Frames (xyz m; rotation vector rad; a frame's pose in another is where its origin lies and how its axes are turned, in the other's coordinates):
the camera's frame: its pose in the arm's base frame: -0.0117 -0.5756 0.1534 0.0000 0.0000 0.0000
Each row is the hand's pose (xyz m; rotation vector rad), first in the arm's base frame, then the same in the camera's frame.
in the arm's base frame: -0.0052 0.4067 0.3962 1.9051 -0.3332 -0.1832
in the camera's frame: 0.0065 0.9823 0.2428 1.9051 -0.3332 -0.1832
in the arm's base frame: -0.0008 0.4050 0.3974 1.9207 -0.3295 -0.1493
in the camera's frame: 0.0109 0.9806 0.2440 1.9207 -0.3295 -0.1493
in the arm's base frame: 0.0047 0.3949 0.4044 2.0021 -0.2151 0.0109
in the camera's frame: 0.0164 0.9705 0.2510 2.0021 -0.2151 0.0109
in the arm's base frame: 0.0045 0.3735 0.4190 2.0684 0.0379 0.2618
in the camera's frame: 0.0162 0.9491 0.2656 2.0684 0.0379 0.2618
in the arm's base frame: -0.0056 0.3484 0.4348 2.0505 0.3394 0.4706
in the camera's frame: 0.0061 0.9240 0.2814 2.0505 0.3394 0.4706
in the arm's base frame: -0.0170 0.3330 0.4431 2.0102 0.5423 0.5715
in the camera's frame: -0.0053 0.9086 0.2897 2.0102 0.5423 0.5715
